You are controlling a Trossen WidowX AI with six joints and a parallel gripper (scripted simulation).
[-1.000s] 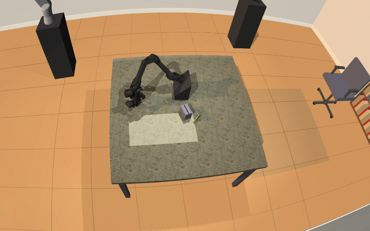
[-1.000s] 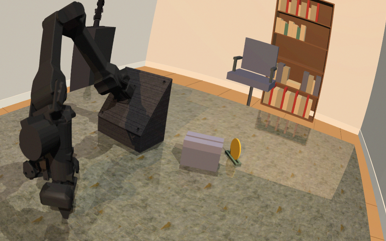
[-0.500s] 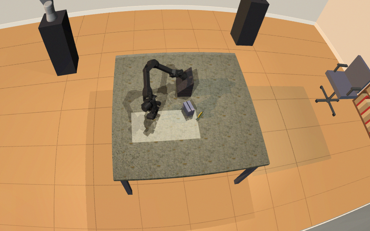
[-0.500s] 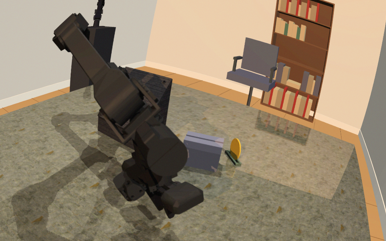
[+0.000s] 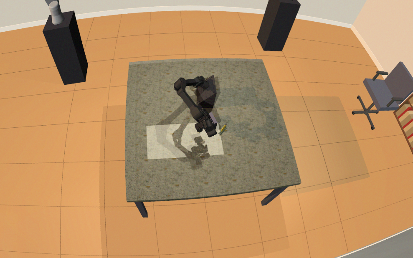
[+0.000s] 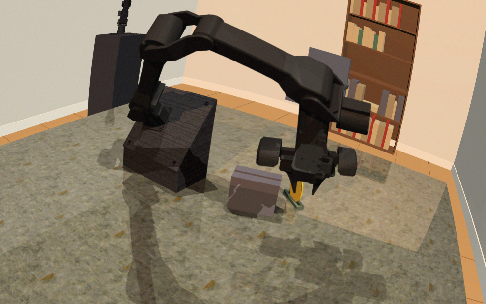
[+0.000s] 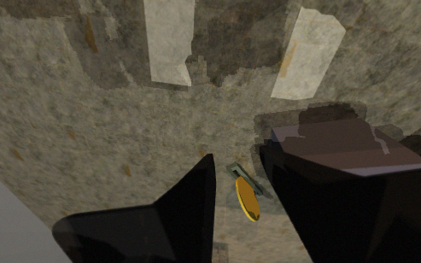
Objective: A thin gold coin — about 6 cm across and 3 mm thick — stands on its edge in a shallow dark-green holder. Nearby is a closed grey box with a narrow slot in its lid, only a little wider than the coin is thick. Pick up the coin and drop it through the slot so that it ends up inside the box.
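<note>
The gold coin is 40 mm behind my gripper tip, 130 mm to the left of it and 60 mm below it.
</note>
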